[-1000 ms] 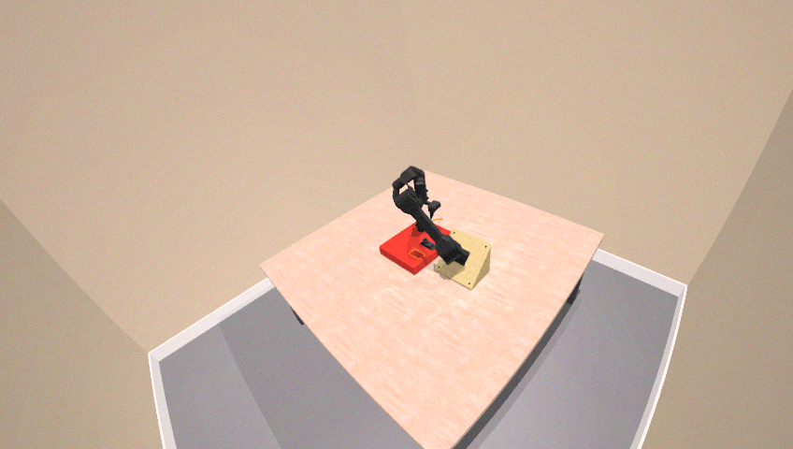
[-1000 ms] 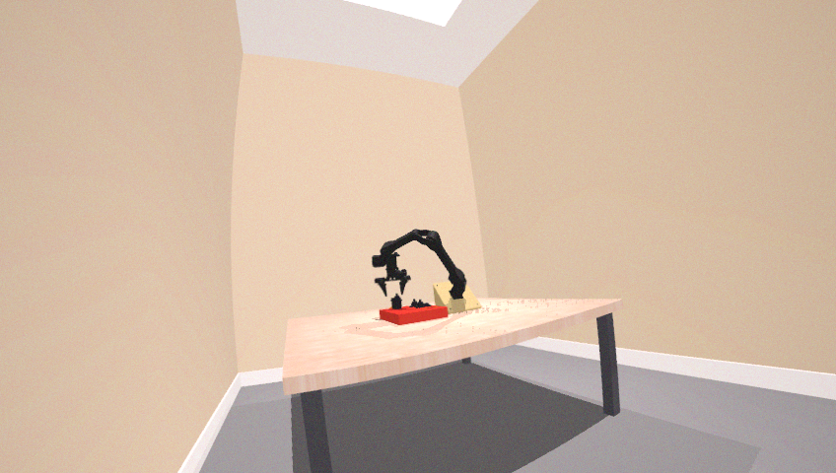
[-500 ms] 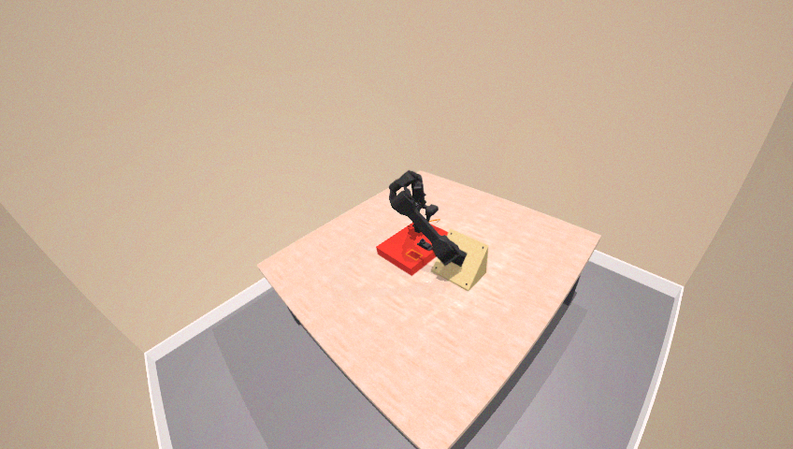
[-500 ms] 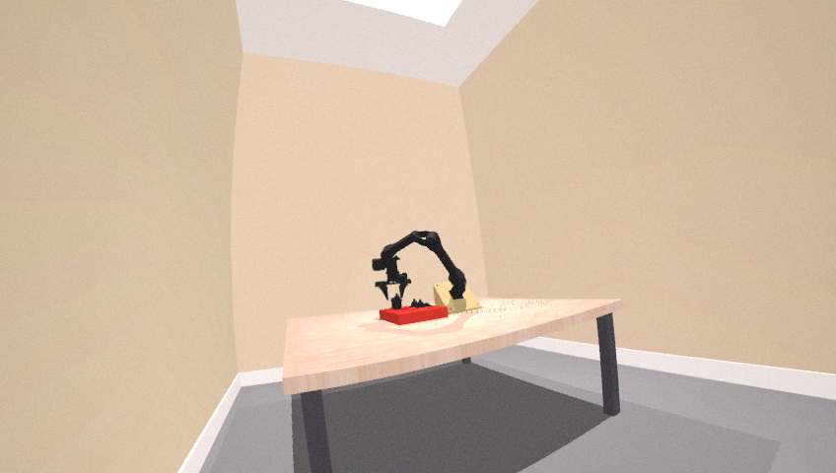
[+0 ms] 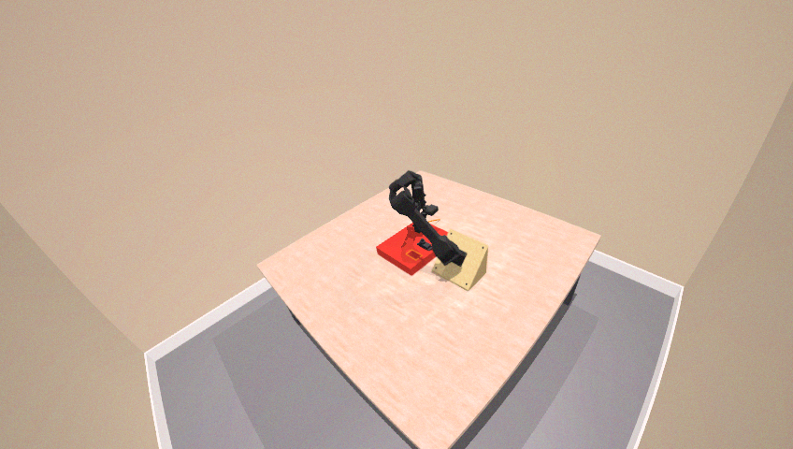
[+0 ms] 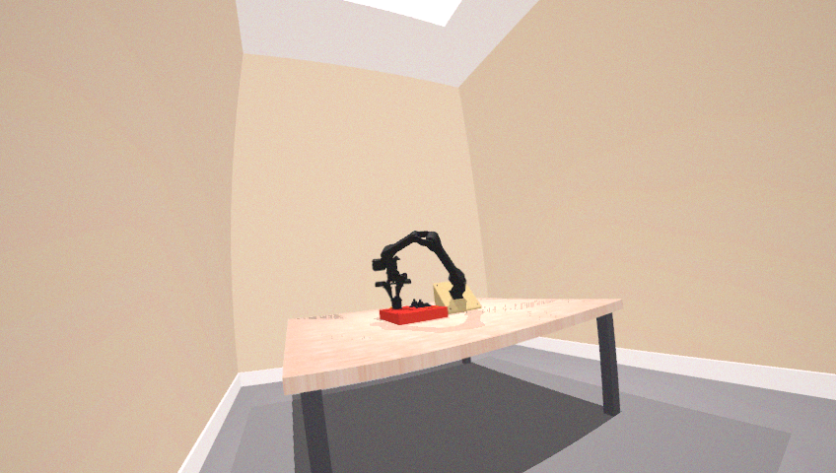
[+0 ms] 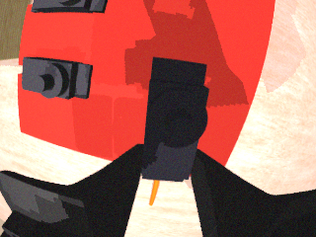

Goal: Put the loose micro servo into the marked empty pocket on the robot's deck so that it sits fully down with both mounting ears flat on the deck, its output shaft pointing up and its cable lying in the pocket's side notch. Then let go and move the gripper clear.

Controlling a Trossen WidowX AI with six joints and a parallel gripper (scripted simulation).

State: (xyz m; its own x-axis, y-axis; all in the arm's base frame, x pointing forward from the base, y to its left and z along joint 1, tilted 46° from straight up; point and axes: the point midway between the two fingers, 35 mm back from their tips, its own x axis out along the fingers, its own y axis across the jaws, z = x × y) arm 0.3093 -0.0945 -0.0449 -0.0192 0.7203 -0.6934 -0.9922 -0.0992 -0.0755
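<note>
The red deck lies 10 cm to the left of my gripper tip and 7 cm below it.
</note>
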